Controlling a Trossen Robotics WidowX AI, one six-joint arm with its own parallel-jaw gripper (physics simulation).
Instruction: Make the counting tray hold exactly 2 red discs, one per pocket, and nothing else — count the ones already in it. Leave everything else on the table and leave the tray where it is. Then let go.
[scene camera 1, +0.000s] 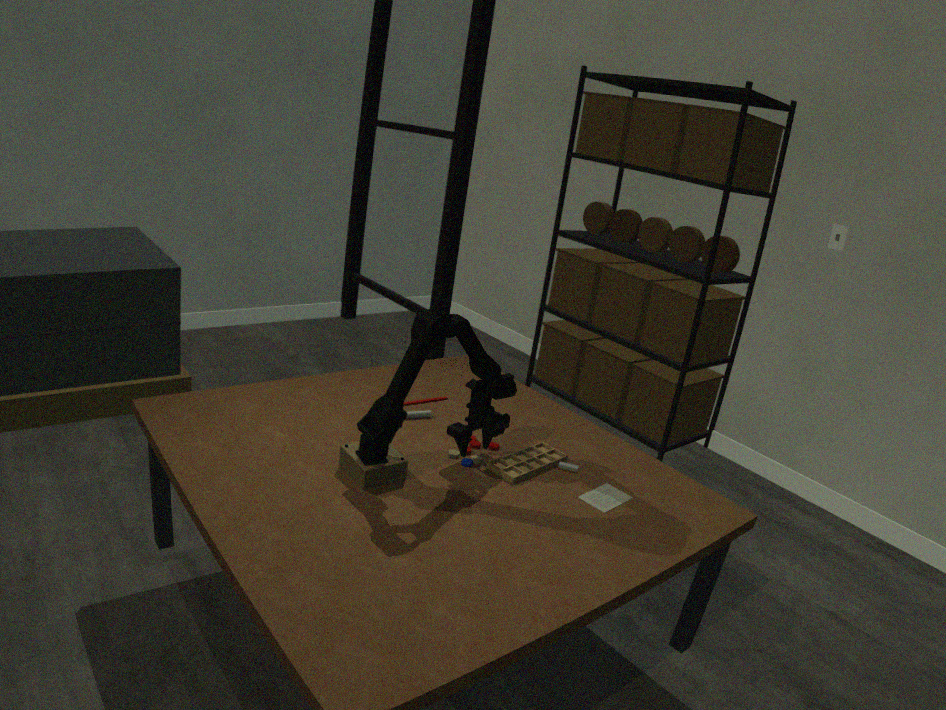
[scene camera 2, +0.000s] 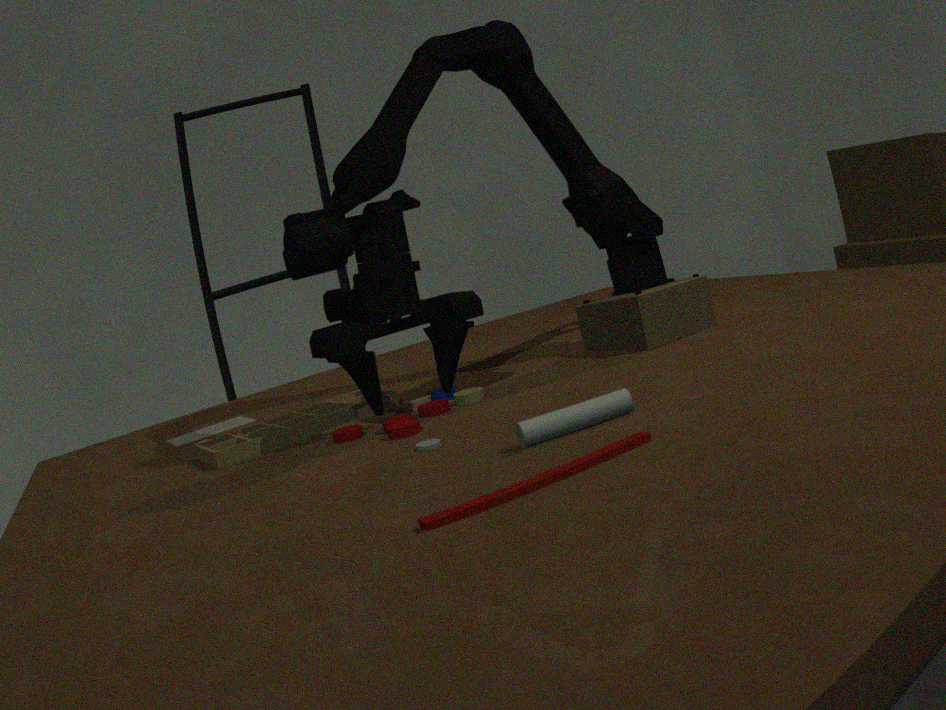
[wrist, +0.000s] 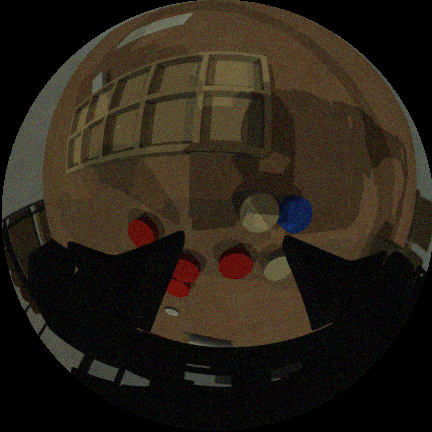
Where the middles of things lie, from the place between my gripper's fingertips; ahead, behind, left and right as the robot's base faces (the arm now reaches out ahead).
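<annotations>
My hand is 30 mm to the left of the blue disc (wrist: 295, 212) and 40 mm past it, 10 mm above it. Counting from my hand, the wooden counting tray (wrist: 214, 102) is 90 mm to the right and 130 mm ahead. The red rod (scene camera 2: 496, 498) is 30 mm ahead of my hand, 360 mm to the left of it and 10 mm below it, whereas the grey card (scene camera 1: 606, 497) is 230 mm ahead of my hand, 310 mm to the right of it and 10 mm below it.
</annotations>
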